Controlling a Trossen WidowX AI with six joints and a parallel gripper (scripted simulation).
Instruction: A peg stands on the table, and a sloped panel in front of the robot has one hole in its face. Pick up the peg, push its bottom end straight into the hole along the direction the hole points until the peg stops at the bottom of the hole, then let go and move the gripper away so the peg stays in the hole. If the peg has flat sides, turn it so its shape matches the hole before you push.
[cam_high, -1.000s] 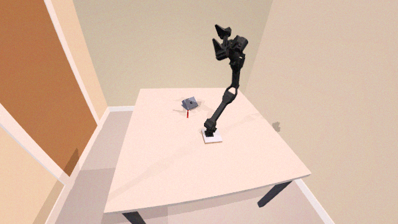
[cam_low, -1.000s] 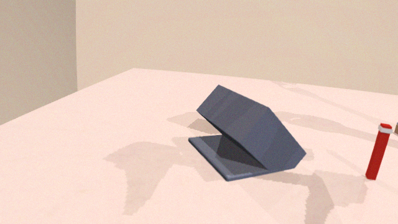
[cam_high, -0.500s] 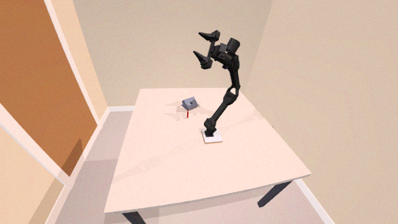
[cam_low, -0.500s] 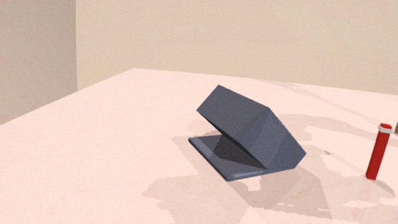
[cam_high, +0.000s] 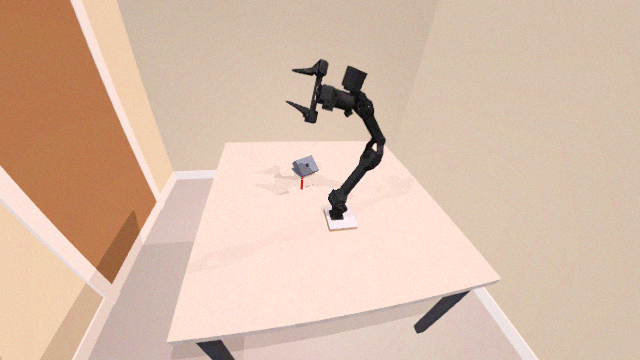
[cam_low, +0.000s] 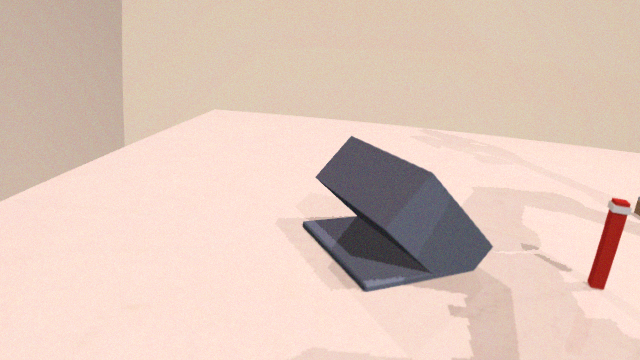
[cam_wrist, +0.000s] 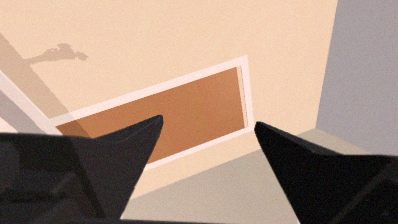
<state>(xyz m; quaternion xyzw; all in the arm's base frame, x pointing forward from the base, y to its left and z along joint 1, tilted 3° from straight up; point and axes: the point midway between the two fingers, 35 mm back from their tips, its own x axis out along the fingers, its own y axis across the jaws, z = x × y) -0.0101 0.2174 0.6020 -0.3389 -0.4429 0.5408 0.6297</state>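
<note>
Now: gripper tip 58 cm above the red peg, 28 cm short of it and 10 cm to the left of it. From my gripper tip the other things lie so: thin grey base plate (63 cm below, 48 cm ahead, 13 cm to the right); sloped grey-blue panel (60 cm below, 46 cm ahead, 14 cm to the right).
</note>
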